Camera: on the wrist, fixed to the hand. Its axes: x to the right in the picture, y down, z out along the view.
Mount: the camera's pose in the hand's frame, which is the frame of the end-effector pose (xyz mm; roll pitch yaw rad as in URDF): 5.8 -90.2 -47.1 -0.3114 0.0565 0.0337
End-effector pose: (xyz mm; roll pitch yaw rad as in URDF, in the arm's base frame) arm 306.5 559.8 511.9 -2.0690 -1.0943 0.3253
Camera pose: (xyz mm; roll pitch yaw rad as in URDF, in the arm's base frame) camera 222.8 533.4 563.7 -2.2555 -1.0876 0.1835
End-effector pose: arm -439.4 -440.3 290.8 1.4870 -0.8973 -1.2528
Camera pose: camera -377.9 -501.1 236.8 1.0971 -0.9238 -1.1546
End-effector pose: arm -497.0 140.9 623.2 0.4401 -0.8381 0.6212
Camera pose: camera -409.0 128.2 573.3 0.0706 -0.7997 0.6995
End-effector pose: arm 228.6 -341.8 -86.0 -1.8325 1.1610 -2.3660
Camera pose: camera 146.4 -391.4 -51.8 -2.2962 1.1741 -2.5304
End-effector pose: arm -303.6 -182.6 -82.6 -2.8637 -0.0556 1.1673
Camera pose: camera -370.7 -151.9 -12.3 3.1109 -0.1006 1.1192
